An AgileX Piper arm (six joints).
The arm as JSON. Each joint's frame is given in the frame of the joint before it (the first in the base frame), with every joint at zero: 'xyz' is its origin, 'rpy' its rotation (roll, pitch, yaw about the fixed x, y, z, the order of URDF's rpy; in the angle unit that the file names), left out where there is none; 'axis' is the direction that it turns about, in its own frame. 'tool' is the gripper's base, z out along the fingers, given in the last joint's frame.
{
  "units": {
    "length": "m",
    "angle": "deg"
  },
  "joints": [
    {
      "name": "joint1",
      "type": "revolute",
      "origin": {
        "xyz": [
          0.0,
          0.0,
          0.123
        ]
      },
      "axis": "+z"
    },
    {
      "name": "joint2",
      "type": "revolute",
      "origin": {
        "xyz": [
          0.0,
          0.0,
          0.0
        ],
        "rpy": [
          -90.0,
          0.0,
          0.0
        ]
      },
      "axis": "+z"
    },
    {
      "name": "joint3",
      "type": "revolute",
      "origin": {
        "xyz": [
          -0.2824,
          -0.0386,
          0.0
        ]
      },
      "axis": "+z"
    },
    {
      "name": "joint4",
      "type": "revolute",
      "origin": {
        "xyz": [
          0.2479,
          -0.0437,
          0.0
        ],
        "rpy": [
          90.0,
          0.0,
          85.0
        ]
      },
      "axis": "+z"
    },
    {
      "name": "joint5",
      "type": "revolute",
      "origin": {
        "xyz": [
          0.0,
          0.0,
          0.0
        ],
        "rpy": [
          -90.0,
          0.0,
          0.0
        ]
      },
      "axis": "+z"
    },
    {
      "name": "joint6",
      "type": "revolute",
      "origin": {
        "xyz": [
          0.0,
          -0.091,
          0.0
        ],
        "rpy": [
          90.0,
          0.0,
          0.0
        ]
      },
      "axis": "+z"
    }
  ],
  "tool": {
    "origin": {
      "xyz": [
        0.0,
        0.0,
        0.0
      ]
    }
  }
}
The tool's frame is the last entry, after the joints.
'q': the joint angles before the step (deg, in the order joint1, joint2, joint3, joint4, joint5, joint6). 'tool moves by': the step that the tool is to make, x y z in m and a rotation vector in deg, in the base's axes. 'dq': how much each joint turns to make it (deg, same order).
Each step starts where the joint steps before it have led.
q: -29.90, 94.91, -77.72, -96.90, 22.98, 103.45
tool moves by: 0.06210, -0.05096, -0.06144, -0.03, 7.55, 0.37
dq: -1.84, 18.41, -13.69, -0.43, -1.36, -4.20
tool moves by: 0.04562, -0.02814, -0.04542, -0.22, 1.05, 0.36
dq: -0.02, 13.86, -13.32, -0.29, -0.18, -0.57
